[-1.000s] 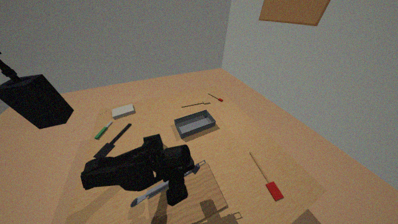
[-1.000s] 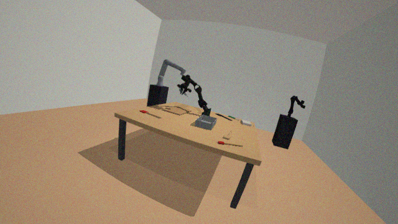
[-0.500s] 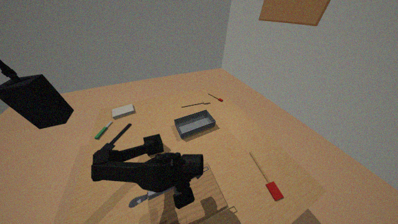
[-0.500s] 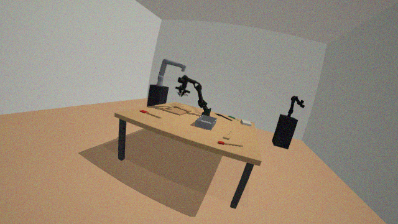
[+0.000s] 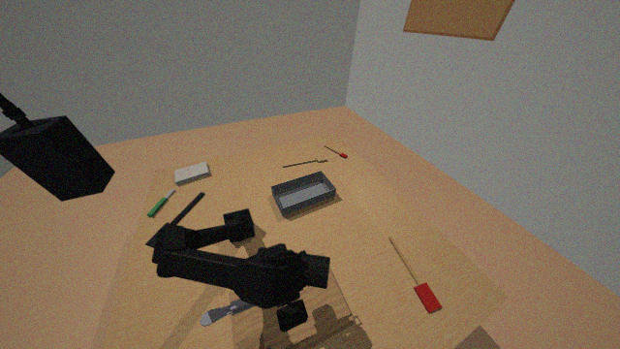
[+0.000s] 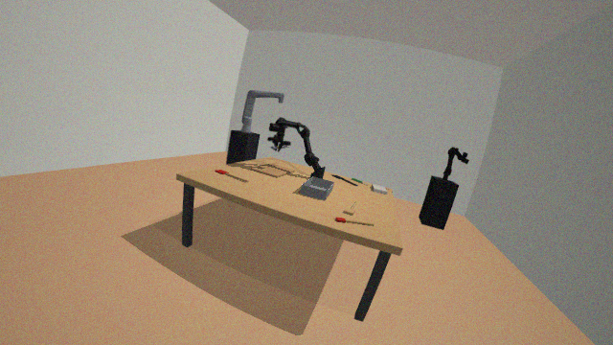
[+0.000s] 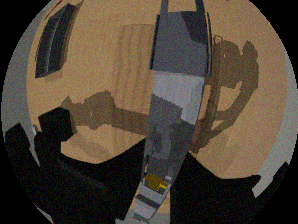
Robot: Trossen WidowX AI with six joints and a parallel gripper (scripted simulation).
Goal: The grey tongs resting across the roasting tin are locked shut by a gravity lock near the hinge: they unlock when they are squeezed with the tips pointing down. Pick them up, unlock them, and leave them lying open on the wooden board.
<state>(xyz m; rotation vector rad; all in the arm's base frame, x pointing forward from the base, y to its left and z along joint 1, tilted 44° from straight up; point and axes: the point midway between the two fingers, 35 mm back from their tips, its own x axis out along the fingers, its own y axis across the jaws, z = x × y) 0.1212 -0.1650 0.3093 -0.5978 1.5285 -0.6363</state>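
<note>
Now: the wooden board 150 mm below my gripper tip. From my gripper tip the other things lie so: grey roasting tin: 450 mm to the left, 220 mm ahead, 130 mm below; yellow lock slider: 40 mm above, 10 mm behind; red-handled tool: 470 mm ahead, 150 mm below, 100 mm to the right.
</note>
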